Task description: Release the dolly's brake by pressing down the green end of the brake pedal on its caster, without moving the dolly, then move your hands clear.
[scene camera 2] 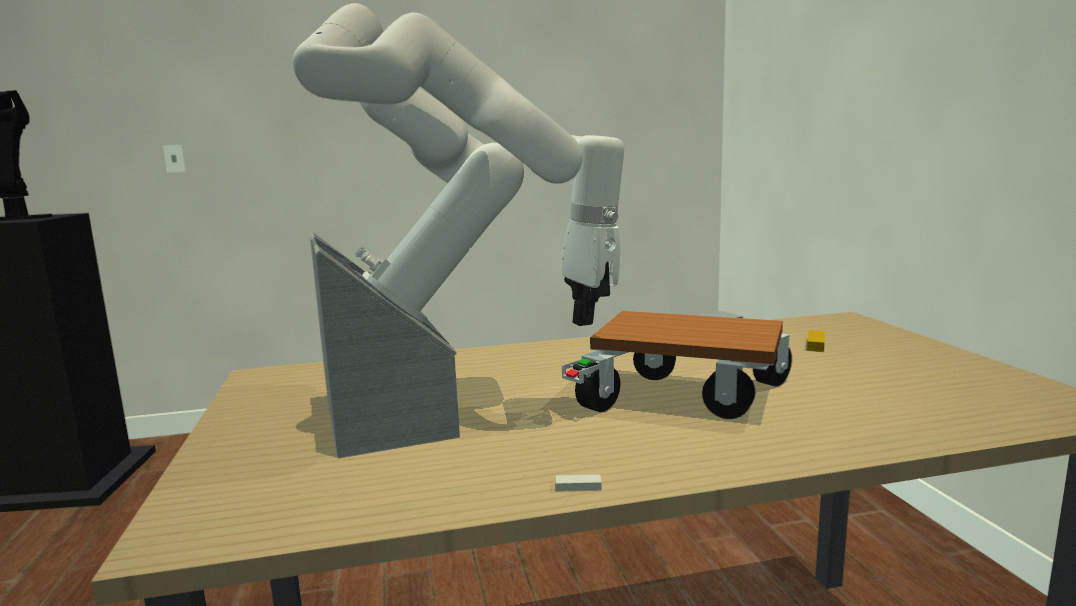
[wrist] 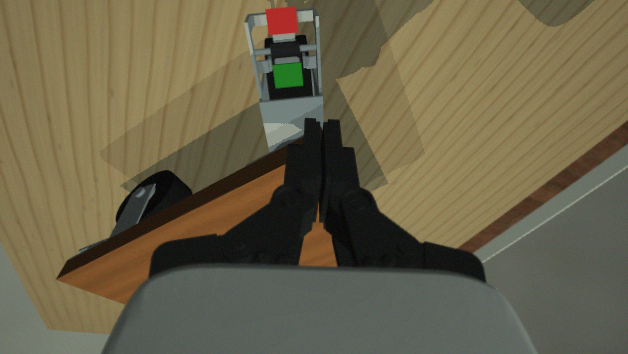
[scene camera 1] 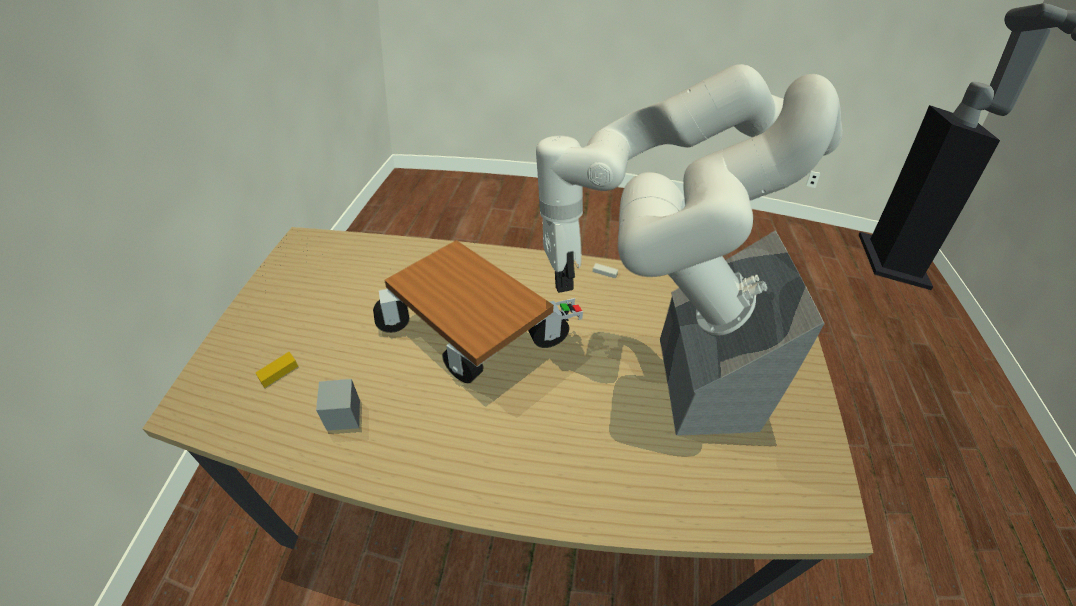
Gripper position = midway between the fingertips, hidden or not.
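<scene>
My gripper (scene camera 2: 582, 324) is there for you in scene camera 1 too (scene camera 1: 564, 289), and the wrist view shows the gripper as well (wrist: 319, 142). There's a dolly (scene camera 2: 656, 339), and scene camera 1 shows that dolly too (scene camera 1: 479, 309). You'd also see a yellow block (scene camera 1: 286, 363), though the wrist view does not show the block, hidden by my gripper. A white bar (scene camera 2: 563, 482) is here as well, but in the wrist view the bar is out of frame. And there's a grey cube (scene camera 1: 338, 405).
</scene>
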